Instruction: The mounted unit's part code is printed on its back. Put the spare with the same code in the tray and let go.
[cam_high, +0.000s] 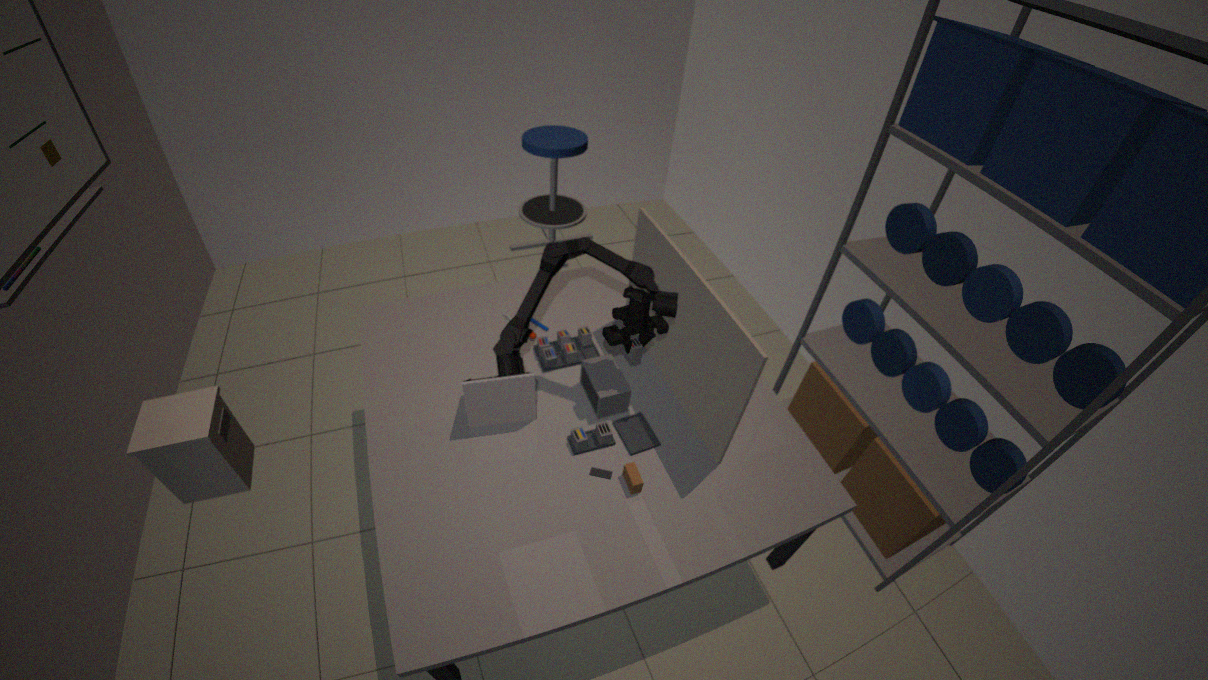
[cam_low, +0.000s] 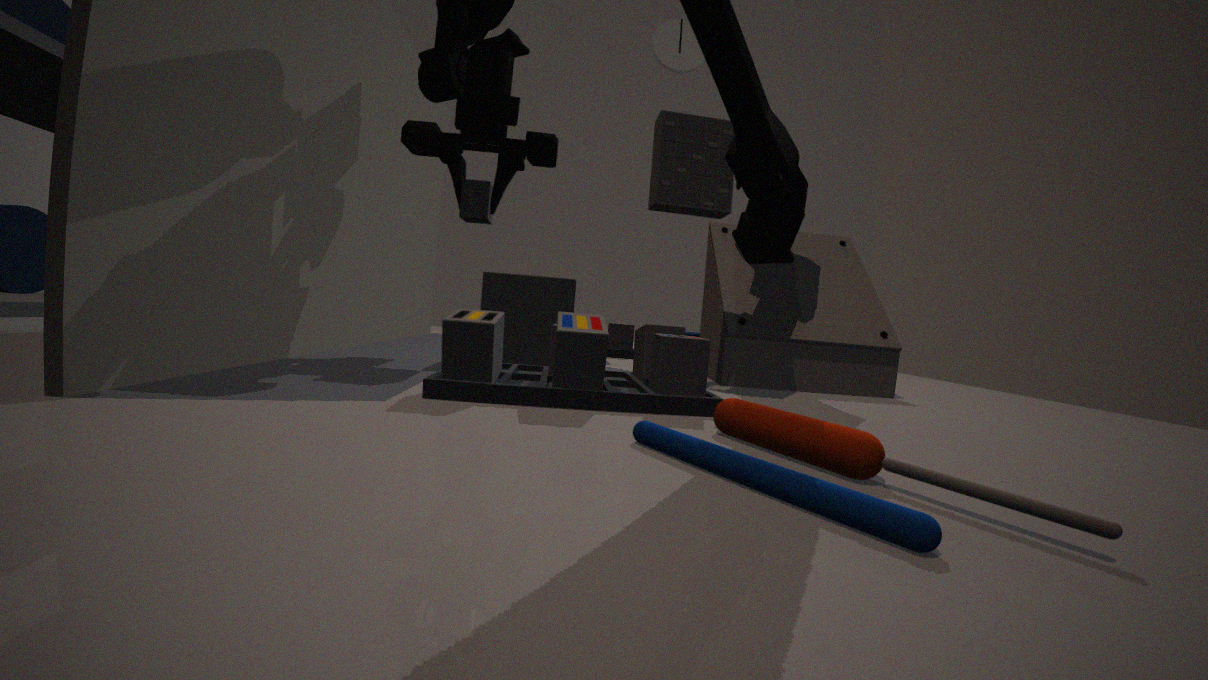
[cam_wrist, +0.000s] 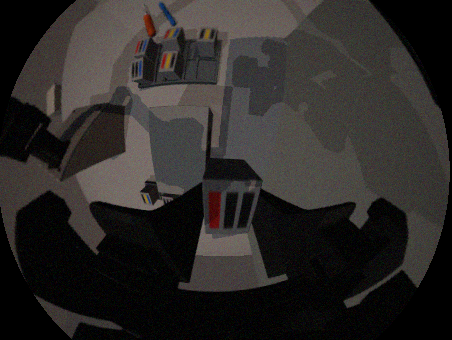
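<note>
Now: gripper tip 4 cm past the tray, 17 cm to the left of it and 17 cm above it. Also, from my gripper tip: grey spare (2 cm above); then mounted unit (8 cm behind, 1 cm to the left, 13 cm below); then upright board (15 cm ahead, 5 cm above).
</note>
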